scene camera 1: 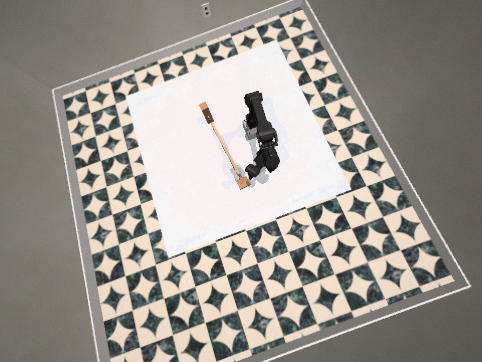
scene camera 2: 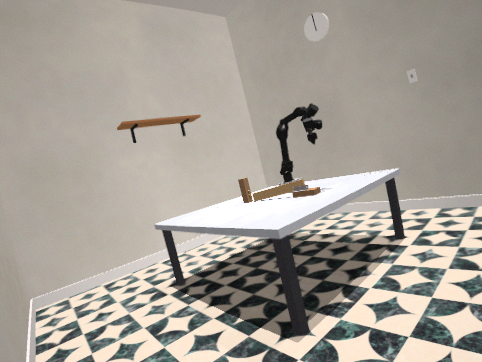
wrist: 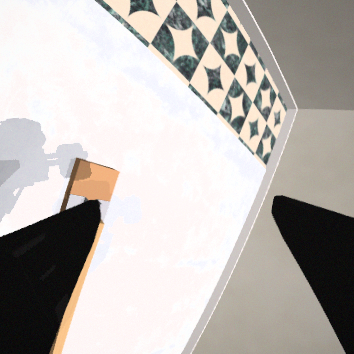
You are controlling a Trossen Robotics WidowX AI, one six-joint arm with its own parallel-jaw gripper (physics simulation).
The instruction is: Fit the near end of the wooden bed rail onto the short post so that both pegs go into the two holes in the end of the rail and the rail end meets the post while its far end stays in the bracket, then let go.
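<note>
The wooden bed rail stands on its narrow edge, its far end at the grey bracket on a wooden block. Its other end is by the upright short post; a narrow gap shows between them in scene camera 2. Small marks show on the post's rail-facing side; pegs and holes are too small to tell. My gripper is open and empty, high above the table near the bracket end. One finger hides part of the rail and bracket in the wrist view.
The white table carries the arm's base. The arm rises beside the rail. A wooden wall shelf and a round clock are on the walls.
</note>
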